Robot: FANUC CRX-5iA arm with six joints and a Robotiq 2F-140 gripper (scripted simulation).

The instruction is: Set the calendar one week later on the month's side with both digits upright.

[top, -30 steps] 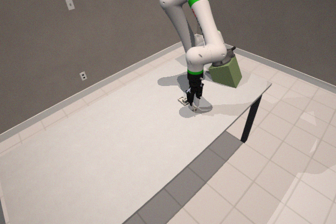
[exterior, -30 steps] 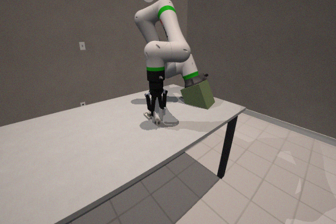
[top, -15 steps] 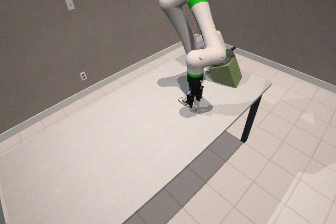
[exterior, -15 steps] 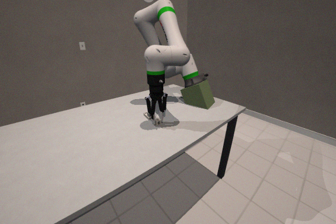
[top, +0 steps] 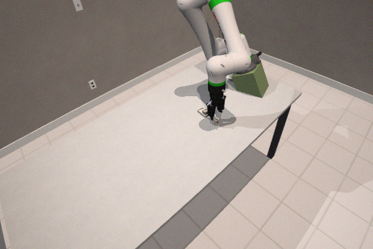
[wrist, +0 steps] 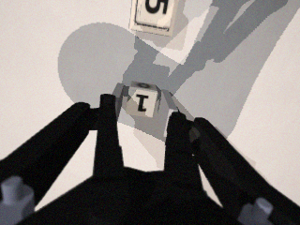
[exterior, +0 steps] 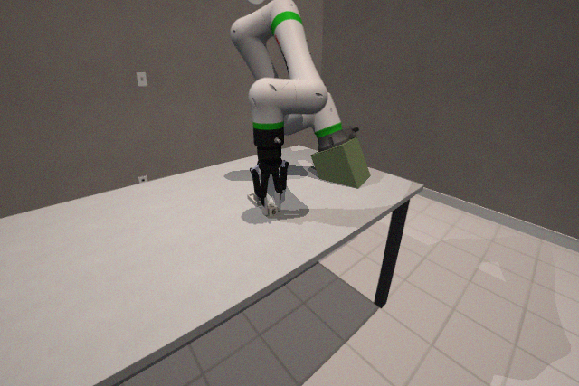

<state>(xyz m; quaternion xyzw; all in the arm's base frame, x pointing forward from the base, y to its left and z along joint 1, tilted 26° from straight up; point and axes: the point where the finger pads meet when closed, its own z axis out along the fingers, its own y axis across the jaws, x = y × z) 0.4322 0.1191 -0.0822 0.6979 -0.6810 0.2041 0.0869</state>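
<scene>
Now: hand 30 mm above the white calendar cube.
</scene>
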